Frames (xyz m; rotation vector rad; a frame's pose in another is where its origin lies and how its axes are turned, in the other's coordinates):
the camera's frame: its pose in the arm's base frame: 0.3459 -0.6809 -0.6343 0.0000 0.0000 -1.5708
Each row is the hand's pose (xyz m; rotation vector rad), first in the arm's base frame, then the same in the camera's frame.
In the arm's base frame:
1: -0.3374 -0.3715 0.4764 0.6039 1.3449 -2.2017
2: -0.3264 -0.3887 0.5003 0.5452 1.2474 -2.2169
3: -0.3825 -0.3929 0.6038 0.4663 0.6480 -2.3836
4: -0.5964 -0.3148 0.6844 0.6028 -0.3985 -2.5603
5: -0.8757 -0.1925 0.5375 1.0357 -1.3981 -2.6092
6: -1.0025 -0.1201 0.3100 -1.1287 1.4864 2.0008
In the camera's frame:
1: -0.3094 -0.6833 1.1107 -0.4204 1.1056 -0.8718
2: -0.2922 -0.6723 1.1346 -0.3991 1.0188 -0.8507
3: -0.2880 -0.7284 1.2381 -0.1022 0.6266 -0.8815
4: -0.3661 -0.9423 1.3187 0.5485 0.1119 -1.0449
5: -0.4884 -1.2216 1.1718 1.2773 -0.1902 -1.3648
6: -0.5608 -1.3484 0.9443 1.7032 -0.2330 -1.6694

